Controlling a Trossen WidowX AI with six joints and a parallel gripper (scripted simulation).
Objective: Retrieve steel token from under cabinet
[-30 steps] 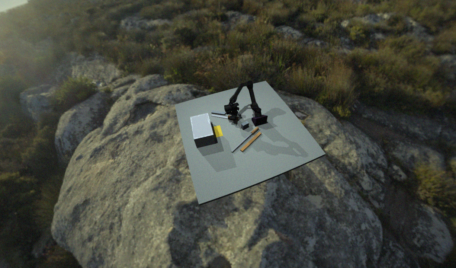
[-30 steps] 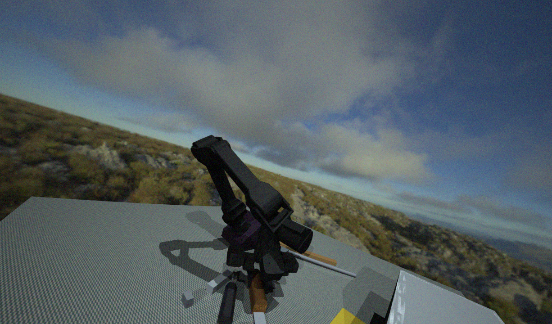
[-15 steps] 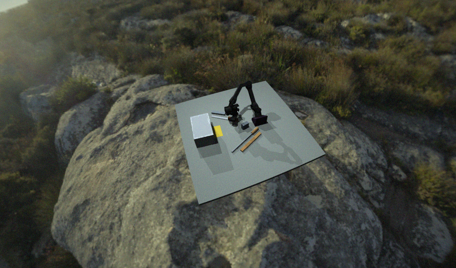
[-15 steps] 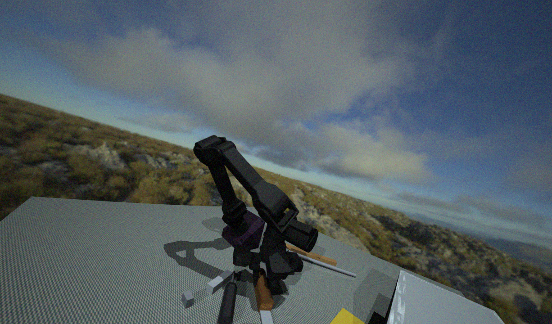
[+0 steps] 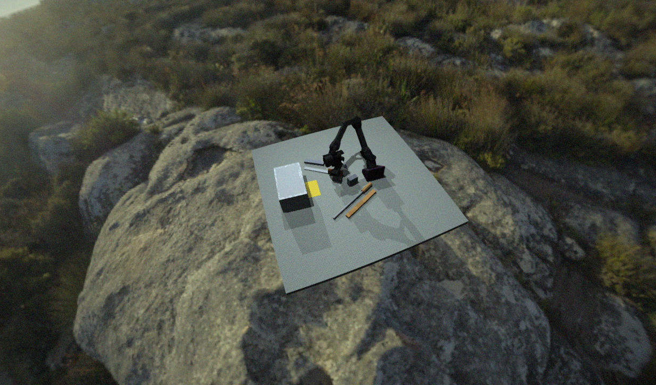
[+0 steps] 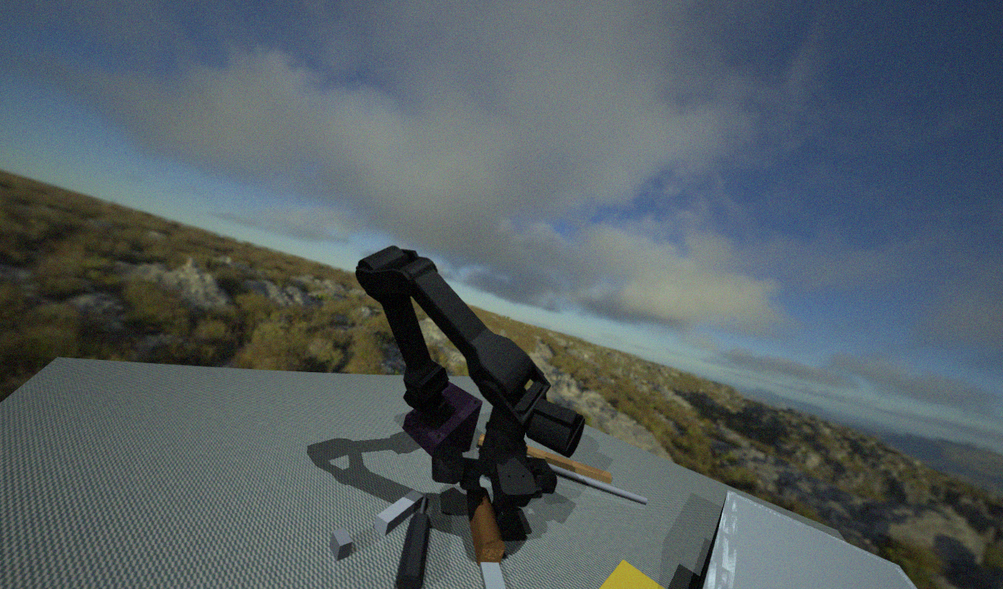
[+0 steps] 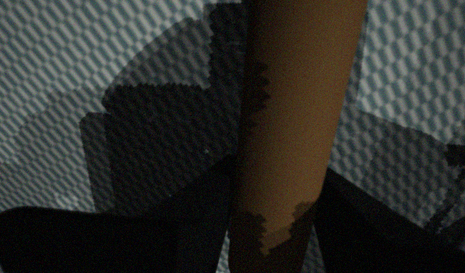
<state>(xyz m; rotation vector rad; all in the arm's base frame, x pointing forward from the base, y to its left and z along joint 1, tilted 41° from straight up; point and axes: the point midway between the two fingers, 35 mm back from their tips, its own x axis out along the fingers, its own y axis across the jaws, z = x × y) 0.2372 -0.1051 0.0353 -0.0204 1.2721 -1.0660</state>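
My gripper tip is 6 cm past the grey block, 13 cm to the right of it and 2 cm below it. From my gripper tip the other things lie so: grey bar (8 cm behind, 9 cm to the right); small grey cube (7 cm behind, 19 cm to the right); wooden stick (3 cm behind, 32 cm to the left).
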